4 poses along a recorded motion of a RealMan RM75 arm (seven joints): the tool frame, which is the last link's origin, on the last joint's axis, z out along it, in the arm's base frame.
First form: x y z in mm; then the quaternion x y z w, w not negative.
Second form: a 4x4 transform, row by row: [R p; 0 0 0 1], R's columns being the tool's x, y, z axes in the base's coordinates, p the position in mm. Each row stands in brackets. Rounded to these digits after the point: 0 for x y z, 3 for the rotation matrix.
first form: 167 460 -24 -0.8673 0.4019 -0.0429 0.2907
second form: [[0.673 -0.672 0.308 167], [-0.722 -0.508 0.470 460], [-0.159 -0.539 -0.827 -24], [0 0 0 1]]
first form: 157 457 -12 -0.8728 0.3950 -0.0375 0.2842
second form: [[0.685 -0.668 0.290 157], [-0.711 -0.526 0.466 457], [-0.159 -0.526 -0.836 -12], [0 0 0 1]]
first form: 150 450 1 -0.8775 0.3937 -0.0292 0.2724
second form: [[0.688 -0.675 0.266 150], [-0.707 -0.542 0.455 450], [-0.163 -0.501 -0.850 1], [0 0 0 1]]
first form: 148 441 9 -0.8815 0.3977 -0.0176 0.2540
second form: [[0.683 -0.692 0.233 148], [-0.710 -0.555 0.434 441], [-0.171 -0.462 -0.870 9], [0 0 0 1]]
